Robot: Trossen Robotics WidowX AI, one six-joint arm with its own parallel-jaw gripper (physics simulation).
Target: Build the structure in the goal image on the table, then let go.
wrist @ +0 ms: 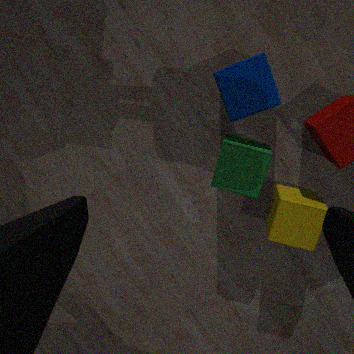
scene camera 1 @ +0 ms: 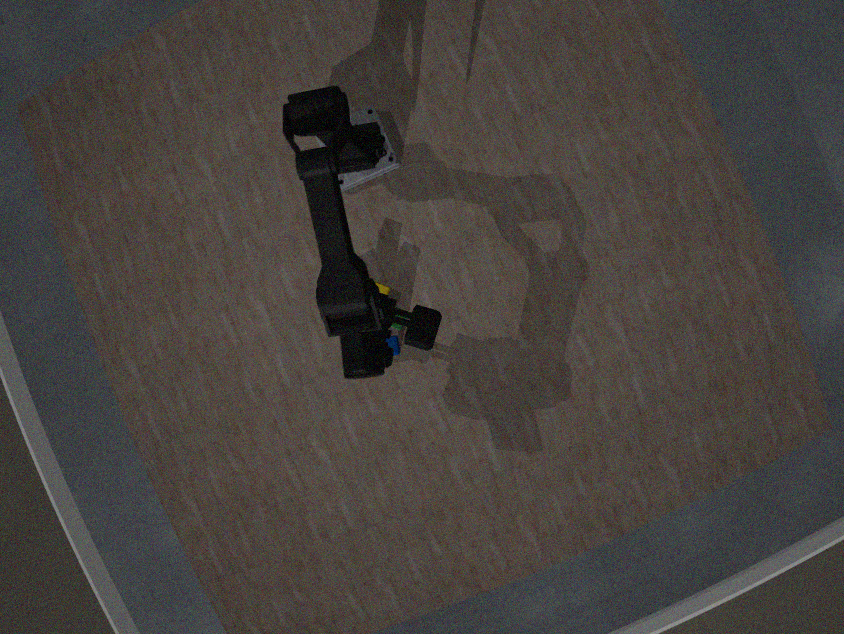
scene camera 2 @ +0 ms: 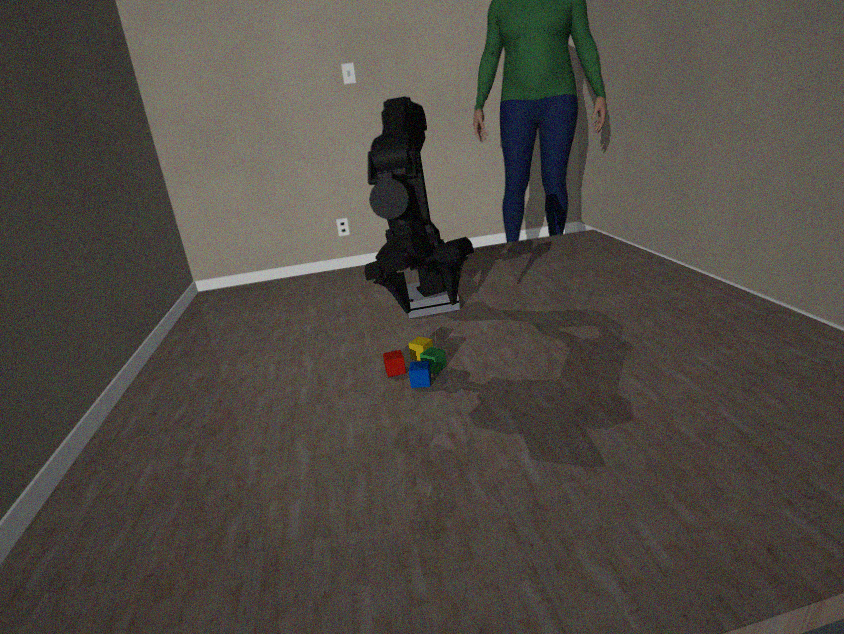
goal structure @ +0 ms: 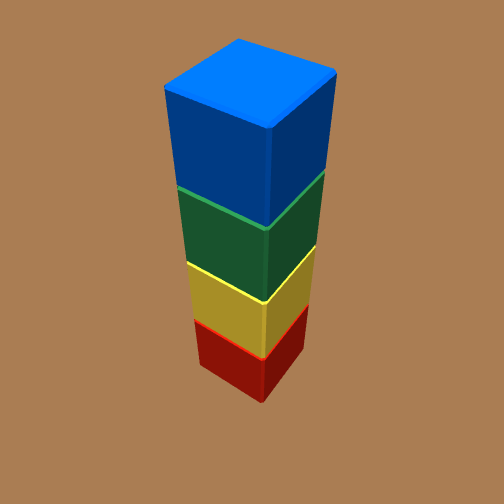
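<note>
Four blocks rest on the floor close together. The blue block [scene camera 1: 393,344] [scene camera 2: 420,374] [wrist: 248,87] is nearest in scene camera 2. The green block [scene camera 2: 433,358] [wrist: 242,169] is beside it, and the yellow block [scene camera 1: 383,289] [scene camera 2: 420,346] [wrist: 296,222] is behind, towards the arm's base. The red block [scene camera 2: 394,363] [wrist: 336,130] stands apart to the left in scene camera 2; the arm hides it in scene camera 1. My gripper [scene camera 2: 431,300] [wrist: 208,213] is open and empty, above the floor. In the wrist view its right fingertip overlaps the yellow block's edge; the blocks lie towards the upper right.
The arm's grey base plate [scene camera 1: 369,175] [scene camera 2: 434,309] is bolted down behind the blocks. A person [scene camera 2: 539,102] in a green top and blue trousers stands at the back right by the wall. The arm casts wide shadows over the floor and blocks.
</note>
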